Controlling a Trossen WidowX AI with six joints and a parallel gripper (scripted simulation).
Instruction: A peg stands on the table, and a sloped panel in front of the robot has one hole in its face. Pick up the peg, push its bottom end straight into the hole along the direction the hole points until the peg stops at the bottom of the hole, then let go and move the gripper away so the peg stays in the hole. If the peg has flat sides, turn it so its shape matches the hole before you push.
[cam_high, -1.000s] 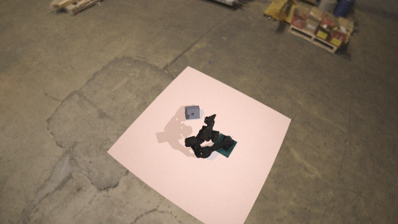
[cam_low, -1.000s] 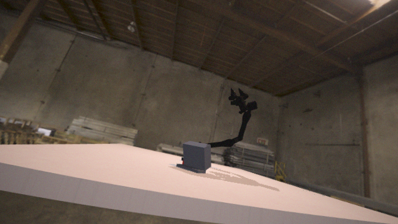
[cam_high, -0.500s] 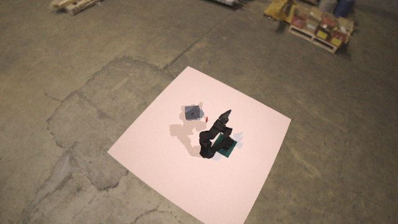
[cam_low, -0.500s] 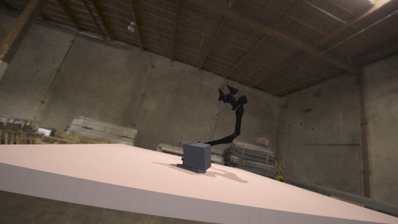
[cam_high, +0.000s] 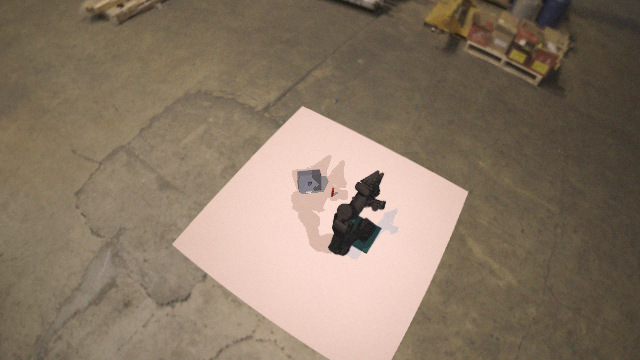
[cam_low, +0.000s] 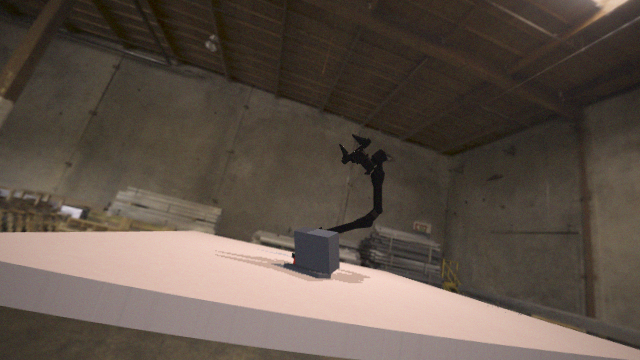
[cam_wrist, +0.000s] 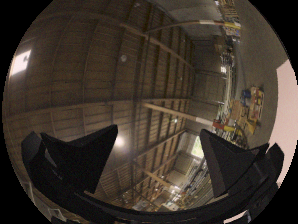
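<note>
Now: gripper tip 590 mm above the red peg, 280 mm short of it and 110 mm to the left of it. Round my gripper tip: grey sloped panel (580 mm below, 420 mm ahead, 50 mm to the right).
</note>
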